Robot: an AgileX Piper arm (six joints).
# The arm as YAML. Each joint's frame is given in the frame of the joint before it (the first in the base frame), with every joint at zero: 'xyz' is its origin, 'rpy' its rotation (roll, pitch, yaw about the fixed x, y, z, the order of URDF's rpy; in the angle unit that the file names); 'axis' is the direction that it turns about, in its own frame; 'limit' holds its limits. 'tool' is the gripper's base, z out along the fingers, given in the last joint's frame.
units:
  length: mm
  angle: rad
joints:
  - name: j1
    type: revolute
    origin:
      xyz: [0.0, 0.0, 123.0]
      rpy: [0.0, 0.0, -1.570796]
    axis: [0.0, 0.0, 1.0]
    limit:
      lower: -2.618
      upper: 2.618
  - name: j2
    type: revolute
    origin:
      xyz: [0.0, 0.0, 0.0]
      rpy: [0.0, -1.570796, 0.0]
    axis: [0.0, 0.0, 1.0]
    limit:
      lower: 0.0
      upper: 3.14
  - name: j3
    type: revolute
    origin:
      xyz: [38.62, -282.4, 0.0]
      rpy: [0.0, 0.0, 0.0]
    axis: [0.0, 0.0, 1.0]
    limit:
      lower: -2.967
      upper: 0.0
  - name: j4
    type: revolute
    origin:
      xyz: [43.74, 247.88, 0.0]
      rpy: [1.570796, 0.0, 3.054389]
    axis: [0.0, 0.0, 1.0]
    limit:
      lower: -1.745
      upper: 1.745
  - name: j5
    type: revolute
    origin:
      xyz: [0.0, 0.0, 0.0]
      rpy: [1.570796, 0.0, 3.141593]
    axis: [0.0, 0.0, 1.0]
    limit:
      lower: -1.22
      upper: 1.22
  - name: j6
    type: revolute
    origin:
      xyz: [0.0, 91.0, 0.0]
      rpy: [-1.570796, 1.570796, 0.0]
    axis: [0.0, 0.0, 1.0]
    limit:
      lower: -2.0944
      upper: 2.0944
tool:
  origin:
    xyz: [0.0, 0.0, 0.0]
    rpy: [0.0, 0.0, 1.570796]
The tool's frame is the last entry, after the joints.
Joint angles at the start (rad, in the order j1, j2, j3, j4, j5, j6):
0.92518 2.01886 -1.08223 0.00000 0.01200 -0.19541
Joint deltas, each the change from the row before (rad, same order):
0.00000 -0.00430 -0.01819 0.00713 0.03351 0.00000
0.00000 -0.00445 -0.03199 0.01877 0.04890 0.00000
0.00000 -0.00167 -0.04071 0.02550 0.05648 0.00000
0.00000 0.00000 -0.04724 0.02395 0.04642 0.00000
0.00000 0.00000 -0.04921 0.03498 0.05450 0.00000
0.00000 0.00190 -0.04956 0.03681 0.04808 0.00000
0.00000 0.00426 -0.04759 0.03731 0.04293 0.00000
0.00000 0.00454 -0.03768 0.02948 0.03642 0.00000
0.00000 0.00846 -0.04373 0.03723 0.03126 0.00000
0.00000 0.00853 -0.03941 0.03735 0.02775 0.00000
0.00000 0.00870 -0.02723 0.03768 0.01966 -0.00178
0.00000 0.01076 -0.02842 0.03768 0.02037 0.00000
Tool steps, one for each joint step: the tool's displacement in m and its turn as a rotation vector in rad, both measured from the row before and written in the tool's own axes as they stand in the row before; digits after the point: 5 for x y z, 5 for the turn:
-0.00421 -0.00080 -0.00181 -0.00242 0.01075 0.00712
-0.00747 -0.00123 -0.00260 -0.00430 0.01185 0.01868
-0.00899 -0.00105 -0.00261 -0.00740 0.01294 0.02510
-0.01157 -0.00101 -0.00308 -0.00682 -0.00209 0.02306
-0.01146 -0.00018 -0.00377 -0.01307 0.00301 0.03308
-0.01159 0.00053 -0.00374 -0.01576 -0.00230 0.03374
-0.01074 0.00122 -0.00317 -0.01825 -0.00342 0.03313
-0.00791 0.00152 -0.00234 -0.01700 0.00064 0.02526
-0.00931 0.00205 -0.00179 -0.02081 -0.00725 0.03123
-0.00812 0.00241 -0.00143 -0.02205 -0.00642 0.03064
-0.00495 0.00225 0.00005 -0.02135 -0.00221 0.02975
-0.00471 0.00241 0.00067 -0.02263 -0.00070 0.03093

